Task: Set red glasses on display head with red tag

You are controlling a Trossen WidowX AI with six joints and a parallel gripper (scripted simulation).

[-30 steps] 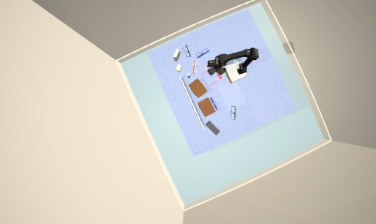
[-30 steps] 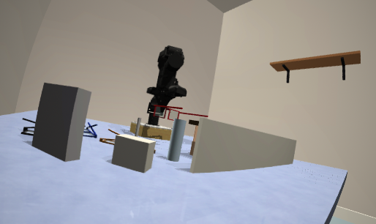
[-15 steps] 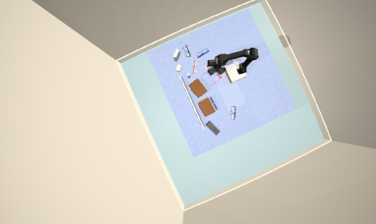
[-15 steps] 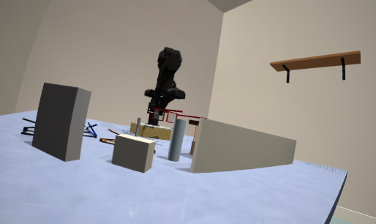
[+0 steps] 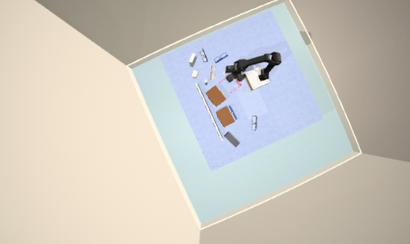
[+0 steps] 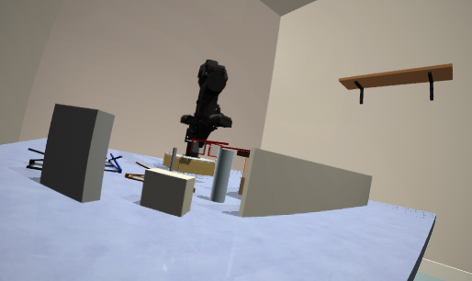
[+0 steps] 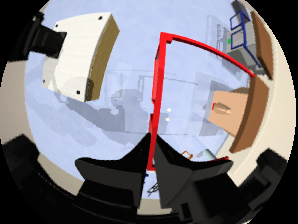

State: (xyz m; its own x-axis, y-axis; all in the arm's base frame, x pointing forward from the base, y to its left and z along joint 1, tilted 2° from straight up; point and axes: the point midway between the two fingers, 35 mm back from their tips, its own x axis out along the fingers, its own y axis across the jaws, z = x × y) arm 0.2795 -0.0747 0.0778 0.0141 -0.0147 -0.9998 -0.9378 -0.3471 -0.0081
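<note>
The tan display head is 20 cm ahead of my gripper tip, 11 cm to the left of it and 4 cm below it. Round my gripper tip: tall grey block 32 cm ahead, 30 cm to the right, 5 cm below; beige box 34 cm ahead, 16 cm to the right, 8 cm below; long beige wall 33 cm ahead, 24 cm to the left, 5 cm below.
</note>
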